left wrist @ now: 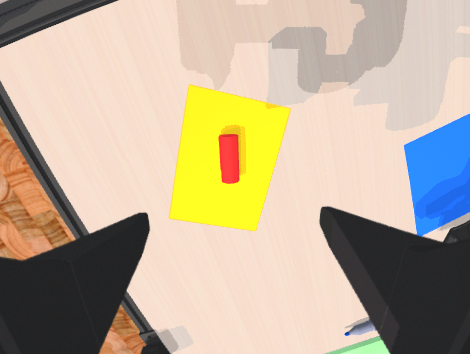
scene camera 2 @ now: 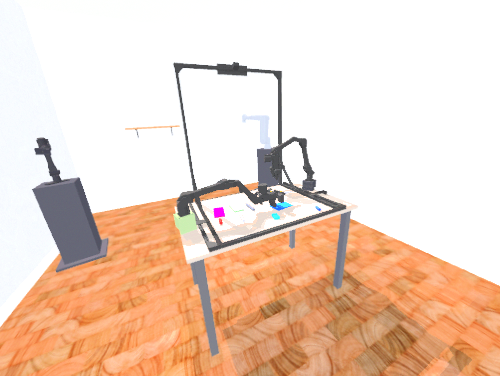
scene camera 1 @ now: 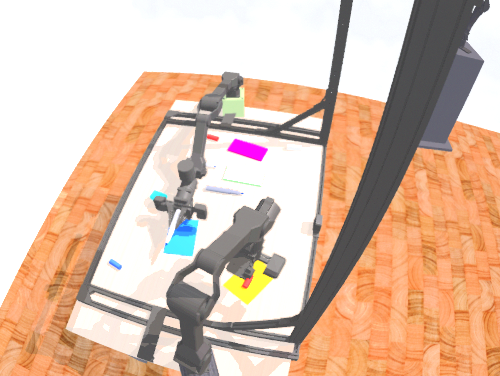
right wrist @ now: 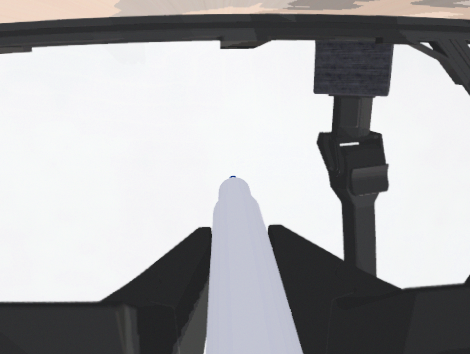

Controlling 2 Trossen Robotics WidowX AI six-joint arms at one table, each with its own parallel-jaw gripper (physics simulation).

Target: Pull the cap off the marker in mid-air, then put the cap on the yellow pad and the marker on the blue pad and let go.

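Places are measured from the left arm's base along level axes (x left, y back, z up), in centimetres.
Pixels of known places: left gripper, fingertip midpoint: (left wrist: 235, 218) (scene camera 2: 275, 179); right gripper, fingertip midpoint: (scene camera 2: 284, 193) (scene camera 1: 172, 228) (right wrist: 239, 239); left arm's base at its link origin: (scene camera 2: 309, 180) (scene camera 1: 196, 363) (right wrist: 353, 92); right arm's base at its link origin: (scene camera 2: 183, 213) (scene camera 1: 233, 93).
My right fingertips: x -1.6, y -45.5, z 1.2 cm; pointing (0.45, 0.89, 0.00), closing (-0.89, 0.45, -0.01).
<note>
Ahead of a thing's pixels: the offset from my right fingertips to its top centre.
The red cap @(dz -8.1, dx -20.0, dy +20.0 cm) (scene camera 1: 247, 283) (left wrist: 229, 159) lies on its side on the yellow pad @(dz -9.9, dx -21.0, dy +19.4 cm) (scene camera 1: 248, 296) (left wrist: 200, 200). My left gripper (scene camera 1: 257, 268) (left wrist: 235, 218) is open and empty, above the yellow pad and clear of the cap. My right gripper (scene camera 1: 177, 212) (right wrist: 239, 239) is shut on the pale lilac marker @(dz +0.9, dx -0.1, dy -0.1 cm) (scene camera 1: 174, 225) (right wrist: 240, 270), whose uncapped blue tip points away from the fingers. In scene camera 1 the marker passes across the left edge of the blue pad @(dz -9.9, dx -1.7, dy -2.4 cm) (scene camera 1: 182, 247) (scene camera 2: 287, 205) (left wrist: 435, 165), and a dark shadow falls on that pad. The marker is hidden in scene camera 2.
Another lilac marker @(dz -8.1, dx -20.9, dy -17.7 cm) (scene camera 1: 224, 190) (left wrist: 362, 326) lies near a green-edged pale pad @(dz -9.2, dx -29.9, dy -23.4 cm) (scene camera 1: 242, 183). A magenta pad @(dz -9.2, dx -34.8, dy -36.8 cm) (scene camera 1: 247, 150) (scene camera 2: 219, 212), a red piece @(dz -7.9, dx -22.1, dy -47.2 cm) (scene camera 1: 213, 137), a cyan piece @(dz -8.5, dx +4.4, dy -21.4 cm) (scene camera 1: 158, 195) (scene camera 2: 276, 216) and a blue piece @(dz -7.9, dx +24.0, dy +4.6 cm) (scene camera 1: 115, 264) (scene camera 2: 318, 208) lie around. A dark frame borders the table.
</note>
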